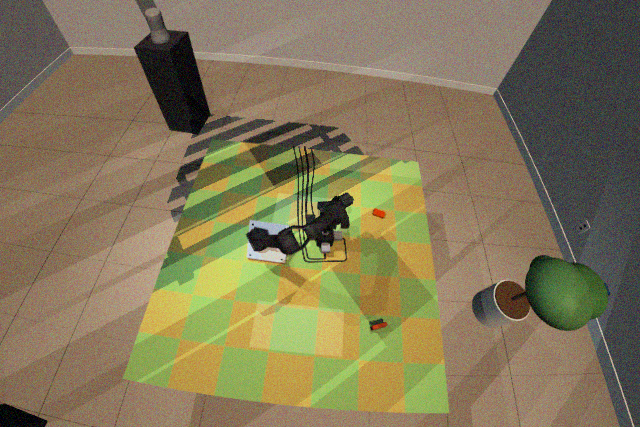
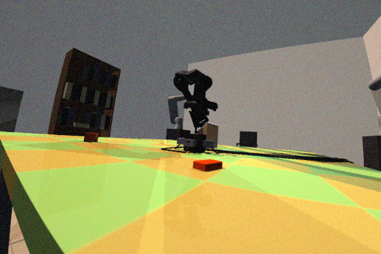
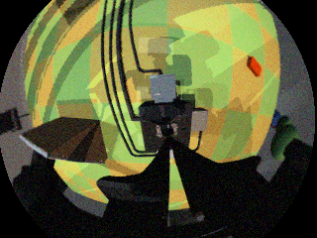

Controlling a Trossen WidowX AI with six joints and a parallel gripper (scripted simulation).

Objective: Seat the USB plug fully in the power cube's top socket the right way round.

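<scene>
My gripper tip is 2 cm above the USB plug.
</scene>
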